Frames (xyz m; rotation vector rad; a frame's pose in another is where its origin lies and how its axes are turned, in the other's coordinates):
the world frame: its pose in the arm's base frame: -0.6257 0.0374 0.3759 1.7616 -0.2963 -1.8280
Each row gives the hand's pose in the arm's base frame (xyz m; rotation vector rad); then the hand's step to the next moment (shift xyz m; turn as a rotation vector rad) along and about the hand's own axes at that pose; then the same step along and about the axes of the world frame.
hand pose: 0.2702 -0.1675 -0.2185 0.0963 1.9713 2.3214
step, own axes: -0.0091 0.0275 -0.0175 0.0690 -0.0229 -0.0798
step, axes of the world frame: -0.0080 0.0328 0.0017 0.0640 0.0155 0.0856
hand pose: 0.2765 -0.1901 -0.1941 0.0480 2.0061 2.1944
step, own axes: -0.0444 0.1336 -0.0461 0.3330 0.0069 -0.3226
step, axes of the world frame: -0.0759 0.1271 0.0051 0.1776 0.0972 0.4172
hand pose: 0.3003 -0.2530 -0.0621 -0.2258 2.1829 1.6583
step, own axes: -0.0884 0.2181 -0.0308 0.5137 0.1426 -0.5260
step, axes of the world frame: -0.2114 0.1055 0.0223 0.1621 0.1940 0.7050
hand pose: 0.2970 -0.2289 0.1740 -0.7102 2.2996 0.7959
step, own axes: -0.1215 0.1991 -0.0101 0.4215 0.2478 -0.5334
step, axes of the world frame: -0.2245 -0.0582 0.0269 0.0236 0.1733 0.7021
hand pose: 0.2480 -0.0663 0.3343 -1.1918 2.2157 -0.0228
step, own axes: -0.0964 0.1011 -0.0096 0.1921 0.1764 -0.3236
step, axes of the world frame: -0.0953 -0.1017 0.0134 -0.0408 0.0682 0.4079
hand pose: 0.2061 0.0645 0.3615 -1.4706 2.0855 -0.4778
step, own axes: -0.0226 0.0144 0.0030 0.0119 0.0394 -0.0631
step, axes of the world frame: -0.0097 -0.0249 -0.0036 -0.0242 -0.0053 0.0712
